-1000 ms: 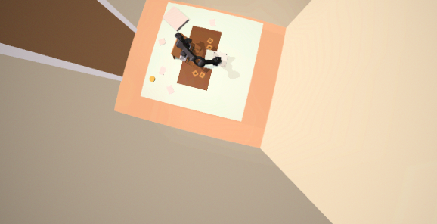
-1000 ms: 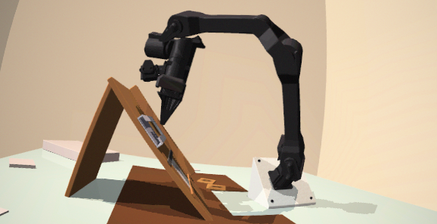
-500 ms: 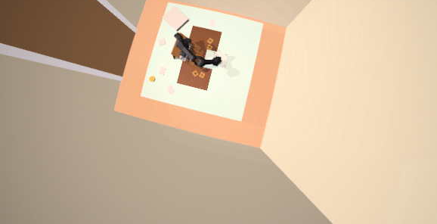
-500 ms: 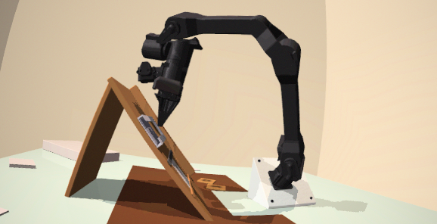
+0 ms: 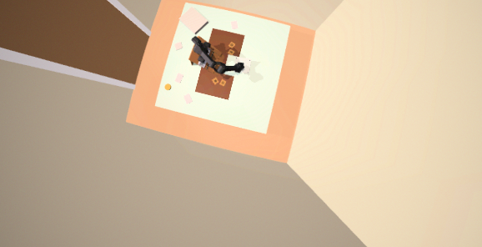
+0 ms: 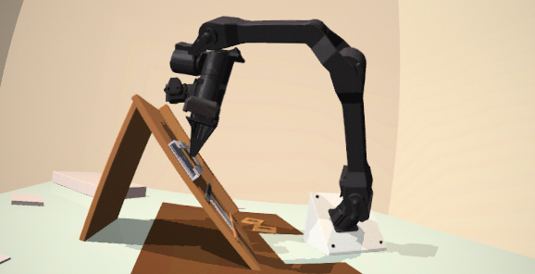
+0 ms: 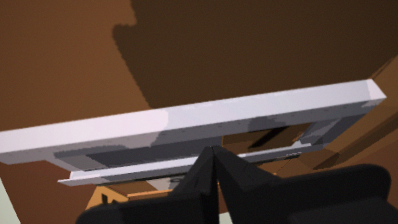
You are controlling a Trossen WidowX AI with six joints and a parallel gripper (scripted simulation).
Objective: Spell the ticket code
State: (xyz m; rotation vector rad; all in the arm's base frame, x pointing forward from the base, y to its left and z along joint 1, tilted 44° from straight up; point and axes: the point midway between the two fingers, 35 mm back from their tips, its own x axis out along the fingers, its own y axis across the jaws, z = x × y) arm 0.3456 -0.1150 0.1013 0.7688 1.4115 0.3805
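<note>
Right now my gripper tip is 4 cm to the left of the orange letter tile and 1 cm above it. Also, from my gripper tip: brown mat 18 cm below, 15 cm behind, 1 cm to the right; then white ticket 9 cm below, 5 cm behind, 4 cm to the left; then block 39 cm ahead, 17 cm below, 16 cm to the right.
</note>
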